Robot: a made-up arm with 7 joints.
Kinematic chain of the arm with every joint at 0, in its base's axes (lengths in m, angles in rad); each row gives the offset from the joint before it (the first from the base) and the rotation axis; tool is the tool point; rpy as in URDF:
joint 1: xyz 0 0 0.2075 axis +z
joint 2: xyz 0 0 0 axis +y
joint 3: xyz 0 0 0.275 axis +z
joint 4: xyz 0.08 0 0 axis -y
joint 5: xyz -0.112 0 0.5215 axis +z
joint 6: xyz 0 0 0 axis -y
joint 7: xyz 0.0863 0 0 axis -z
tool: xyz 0 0 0 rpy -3.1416 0 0
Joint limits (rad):
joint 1: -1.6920..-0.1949
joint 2: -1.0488..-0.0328
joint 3: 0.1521..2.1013
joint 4: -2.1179..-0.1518
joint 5: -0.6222..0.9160
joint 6: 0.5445..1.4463
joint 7: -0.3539..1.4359
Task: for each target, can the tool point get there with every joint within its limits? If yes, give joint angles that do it. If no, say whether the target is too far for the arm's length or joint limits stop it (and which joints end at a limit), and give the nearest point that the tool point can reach.
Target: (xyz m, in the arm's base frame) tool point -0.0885 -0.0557 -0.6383
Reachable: no: joint limits stop it (at a limit: joint 1, joint 2, joint 3, joint 4, joint 5, joint 6) | nearest point -0.1107 0.5178 -0.0799 | short by 0.801 m
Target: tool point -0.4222 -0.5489 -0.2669
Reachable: no: joint limits stop it (at a limit: joint 1, joint 2, joint 3, joint 4, joint 5, joint 6) | nearest point -0.0246 -0.5905 0.2517 | short by 0.655 m
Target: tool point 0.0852 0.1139 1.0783
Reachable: yes | joints -1.4658 -0.4039 0.3753 -0.4211 -0.0069 0.9703 1.0906
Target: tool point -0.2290 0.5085 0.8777
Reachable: yes | joints -0.5380 -0.6654 1.3282 -0.5254 0.4202 0.8140 1.1937
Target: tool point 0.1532 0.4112 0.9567
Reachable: yes | joints -0.8027 -0.7269 0.8428 -0.9802 -0.1168 1.2989 0.7262
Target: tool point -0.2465 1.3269 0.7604
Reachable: no: too far | nearest point -0.1526 0.8212 0.5497 | short by 0.556 m
